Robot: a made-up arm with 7 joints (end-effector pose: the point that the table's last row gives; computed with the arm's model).
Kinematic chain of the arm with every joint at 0, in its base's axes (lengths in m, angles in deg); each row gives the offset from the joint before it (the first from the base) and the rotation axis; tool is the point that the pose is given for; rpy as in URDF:
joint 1: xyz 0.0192 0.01 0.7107 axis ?
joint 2: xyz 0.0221 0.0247 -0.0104 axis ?
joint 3: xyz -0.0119 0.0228 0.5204 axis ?
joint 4: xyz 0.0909 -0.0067 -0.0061 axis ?
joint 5: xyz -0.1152 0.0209 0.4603 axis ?
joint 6: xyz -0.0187 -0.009 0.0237 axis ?
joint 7: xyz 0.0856 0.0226 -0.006 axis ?
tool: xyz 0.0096 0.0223 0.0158 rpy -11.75 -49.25 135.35
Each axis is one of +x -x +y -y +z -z.
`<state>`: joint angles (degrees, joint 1 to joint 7).
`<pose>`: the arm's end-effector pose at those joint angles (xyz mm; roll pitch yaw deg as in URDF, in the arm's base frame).
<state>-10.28 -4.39 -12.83 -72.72 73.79 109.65 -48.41</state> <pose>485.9 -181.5 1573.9 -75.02 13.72 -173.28</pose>
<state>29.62 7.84 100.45 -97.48 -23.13 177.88 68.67</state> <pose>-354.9 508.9 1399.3 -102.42 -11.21 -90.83</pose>
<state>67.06 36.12 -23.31 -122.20 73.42 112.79 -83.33</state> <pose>495.3 548.6 661.9 -87.81 -46.00 -92.72</pose>
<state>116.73 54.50 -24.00 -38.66 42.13 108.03 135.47</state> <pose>-346.7 991.3 1087.9 34.84 -57.72 59.83</pose>
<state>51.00 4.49 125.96 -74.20 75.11 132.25 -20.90</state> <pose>-530.8 186.2 1549.6 -106.79 1.53 1.90</pose>
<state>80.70 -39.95 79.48 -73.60 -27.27 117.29 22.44</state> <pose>-695.6 -377.7 1355.4 -16.29 32.20 -66.58</pose>
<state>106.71 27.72 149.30 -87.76 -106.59 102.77 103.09</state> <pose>-235.4 -307.6 1554.4 -100.59 9.81 -47.86</pose>
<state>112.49 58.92 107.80 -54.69 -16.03 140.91 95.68</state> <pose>-673.8 579.5 1374.4 161.24 -35.25 33.36</pose>
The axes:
joint 1: +z
joint 2: +y
joint 3: +z
joint 4: -y
joint 5: +z
joint 6: -y
joint 7: -z

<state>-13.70 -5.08 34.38 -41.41 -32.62 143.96 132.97</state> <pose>197.8 235.6 1762.5 -166.95 -16.07 164.79</pose>
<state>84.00 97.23 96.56 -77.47 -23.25 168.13 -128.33</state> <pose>-454.4 898.6 723.0 0.45 41.80 0.11</pose>
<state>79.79 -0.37 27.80 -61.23 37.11 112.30 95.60</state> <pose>-158.5 522.4 1646.0 176.53 -68.09 -39.61</pose>
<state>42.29 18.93 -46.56 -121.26 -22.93 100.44 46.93</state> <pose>730.9 110.7 861.1 22.73 -9.94 74.43</pose>
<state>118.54 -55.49 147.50 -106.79 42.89 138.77 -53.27</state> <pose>15.4 -840.9 557.7 -4.18 -57.31 61.69</pose>
